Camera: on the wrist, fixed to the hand. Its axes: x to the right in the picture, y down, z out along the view.
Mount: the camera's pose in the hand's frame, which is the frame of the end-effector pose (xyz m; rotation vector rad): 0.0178 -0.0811 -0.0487 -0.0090 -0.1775 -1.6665
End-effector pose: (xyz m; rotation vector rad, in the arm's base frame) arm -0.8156 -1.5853 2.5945 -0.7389 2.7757 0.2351
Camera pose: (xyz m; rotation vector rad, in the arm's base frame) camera -0.7995 -1.6739 2.6286 -2.4057 1.2179 -0.0490
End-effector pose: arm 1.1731 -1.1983 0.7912 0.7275 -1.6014 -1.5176
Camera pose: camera 1.1959 -1.2485 0.7123 -1.6846 0.6609 1.9861
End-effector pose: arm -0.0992 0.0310 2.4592 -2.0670 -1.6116 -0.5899
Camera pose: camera -0.1768 0.0337 2.5160 0.2646 2.9182 0.7680
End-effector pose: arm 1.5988 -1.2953 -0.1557 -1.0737 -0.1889 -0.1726
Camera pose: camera 1.6007 -1.3770 -0.1048 -0.6886 -1.2181 -1.5585
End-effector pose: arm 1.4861 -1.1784 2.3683 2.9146 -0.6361 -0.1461
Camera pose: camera 1.5413 -1.1068 2.4012 2.5201 1.7910 -0.5244
